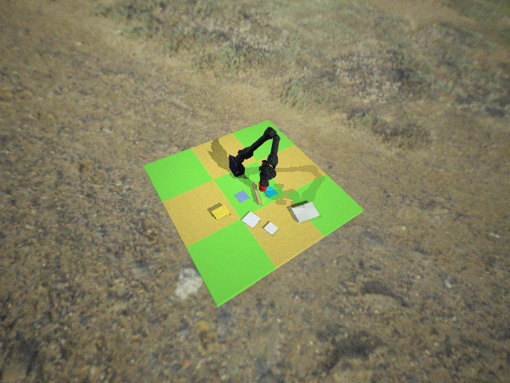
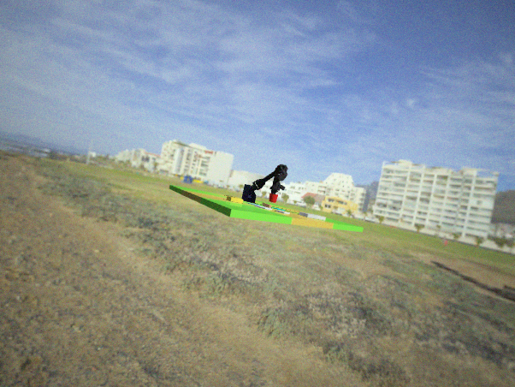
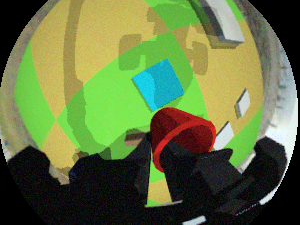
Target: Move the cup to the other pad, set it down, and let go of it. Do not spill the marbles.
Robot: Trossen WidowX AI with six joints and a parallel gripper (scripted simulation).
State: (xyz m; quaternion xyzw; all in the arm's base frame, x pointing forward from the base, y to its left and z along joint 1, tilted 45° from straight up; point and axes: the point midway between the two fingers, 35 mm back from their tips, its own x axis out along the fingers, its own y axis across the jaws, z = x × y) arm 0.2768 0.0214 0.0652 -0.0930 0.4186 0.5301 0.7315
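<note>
My gripper tip is 50 mm short of the cyan pad, 50 mm to the right of it and 90 mm above it. The rest, counted from my gripper tip: wooden stick (10 mm ahead, 60 mm to the right, 80 mm below); then red cup (30 mm ahead, 20 mm to the right); then yellow block (20 mm ahead, 390 mm to the right, 70 mm below).
</note>
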